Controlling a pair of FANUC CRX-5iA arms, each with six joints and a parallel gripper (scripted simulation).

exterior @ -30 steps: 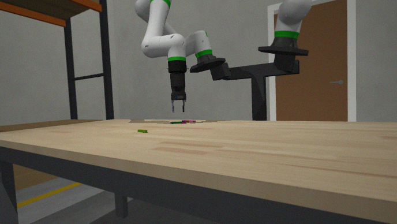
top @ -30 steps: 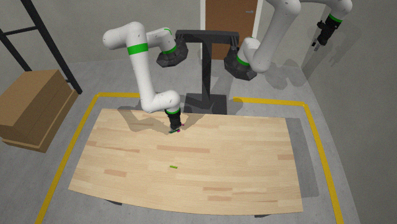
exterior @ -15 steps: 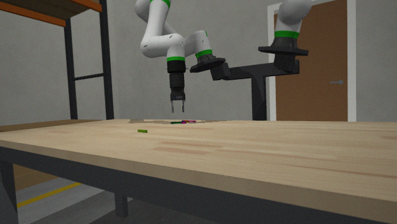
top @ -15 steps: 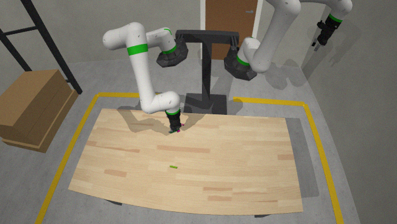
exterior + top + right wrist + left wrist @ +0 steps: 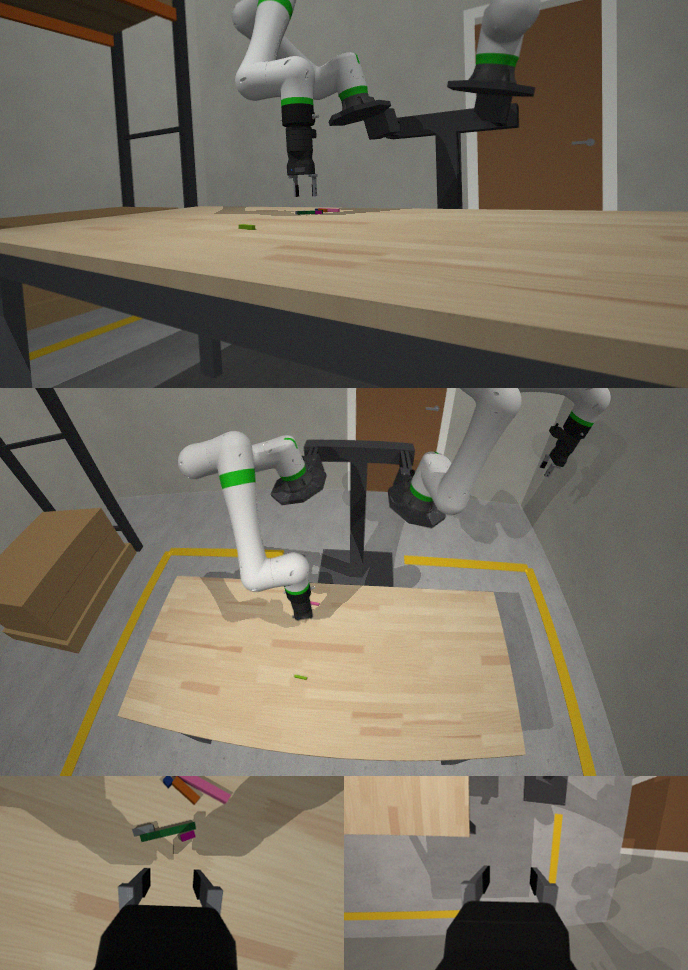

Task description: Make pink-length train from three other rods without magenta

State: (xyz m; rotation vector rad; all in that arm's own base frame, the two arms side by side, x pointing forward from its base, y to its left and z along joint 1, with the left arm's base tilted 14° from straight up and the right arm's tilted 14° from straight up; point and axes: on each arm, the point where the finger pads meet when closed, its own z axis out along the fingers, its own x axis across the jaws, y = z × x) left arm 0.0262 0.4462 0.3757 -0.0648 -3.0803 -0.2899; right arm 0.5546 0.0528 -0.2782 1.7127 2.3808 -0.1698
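Right now the magenta rod is 70 mm below my right hand and 50 mm behind it. Also, from my right hand: green rod (70 mm below, 40 mm behind, 30 mm to the right); grey rod (70 mm below, 60 mm to the right, 30 mm behind); orange rod (100 mm behind, 70 mm below, 30 mm to the right).
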